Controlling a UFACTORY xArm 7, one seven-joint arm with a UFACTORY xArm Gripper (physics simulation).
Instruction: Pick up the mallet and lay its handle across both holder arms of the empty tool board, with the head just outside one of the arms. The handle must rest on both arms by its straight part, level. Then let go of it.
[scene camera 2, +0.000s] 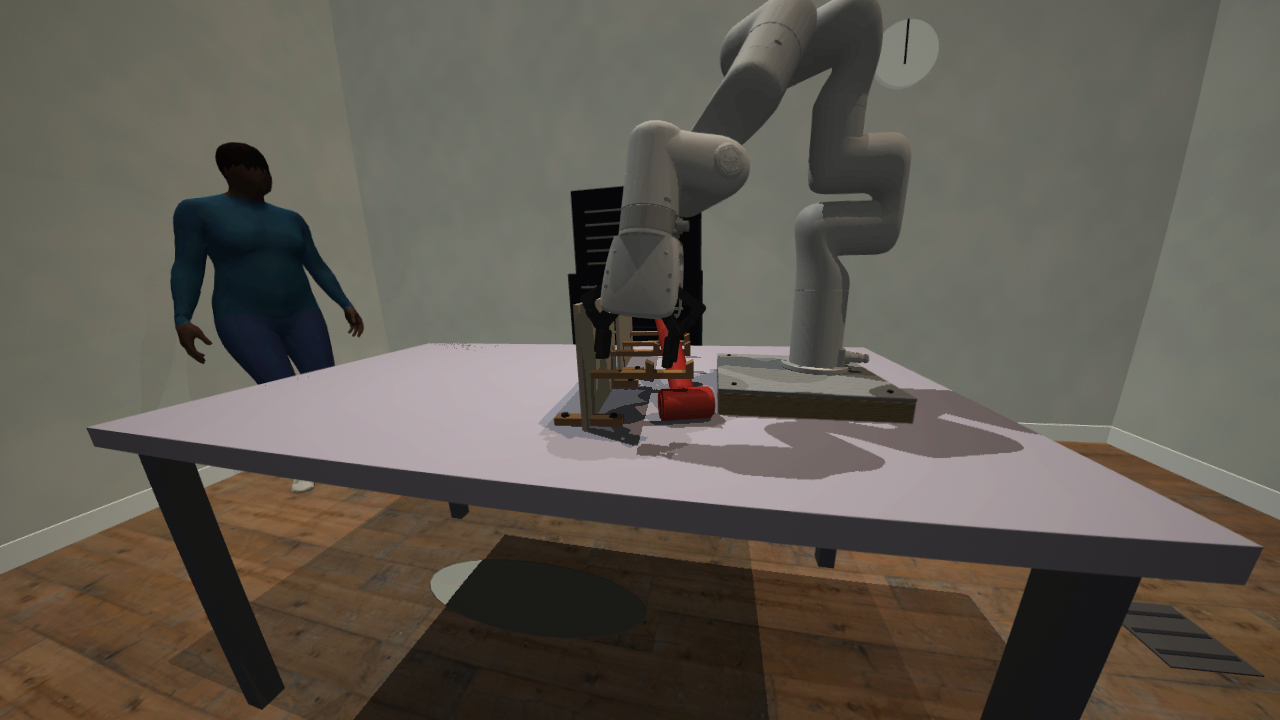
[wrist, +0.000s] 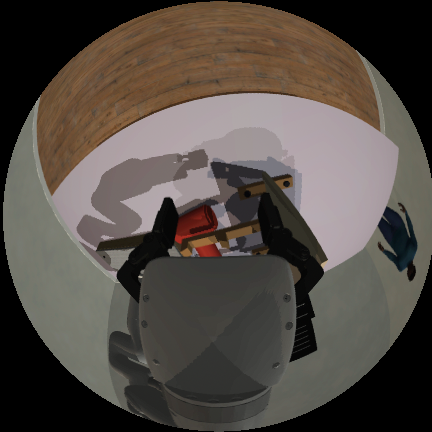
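Pixels of known places: gripper, fingertip midpoint: (scene camera 2: 633, 363) (wrist: 216, 203); arm's base at its link origin: (scene camera 2: 813, 367).
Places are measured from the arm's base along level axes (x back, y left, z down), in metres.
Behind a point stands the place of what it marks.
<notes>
The red mallet's head (scene camera 2: 685, 403) {y 0.271, x -0.194, z 0.004 m} (wrist: 192, 225) {y 0.264, x -0.204, z -0.008 m} is low at the table top, in front of the nearest wooden holder arm (scene camera 2: 622, 375) {y 0.289, x -0.291, z -0.038 m} (wrist: 241, 231) {y 0.278, x -0.282, z -0.042 m}. Its red handle (scene camera 2: 677, 368) {y 0.207, x -0.226, z -0.033 m} (wrist: 210, 250) {y 0.214, x -0.232, z -0.027 m} slants up and back behind that arm and is partly hidden; whether it touches the arm is unclear. The upright tool board (scene camera 2: 586, 371) {y 0.325, x -0.334, z -0.050 m} (wrist: 296, 216) {y 0.342, x -0.331, z -0.088 m} stands on a wooden foot, with more holder arms farther back. Which arms belong to it is unclear. My gripper (scene camera 2: 635, 353) {y 0.355, x -0.241, z -0.077 m} (wrist: 216, 203) {y 0.355, x -0.241, z -0.077 m} is open and empty, above the nearest arm, with one finger near the board and the other near the handle.
The robot's base plate (scene camera 2: 814, 407) {y 0.187, x -0.008, z 0.019 m} (wrist: 127, 241) {y 0.189, x -0.019, z 0.020 m} is close beside the mallet head, on the side away from the tool board. A dark slatted object (scene camera 2: 590, 237) (wrist: 305, 337) stands behind the table. A person (scene camera 2: 259, 250) (wrist: 400, 235) stands beyond the table.
</notes>
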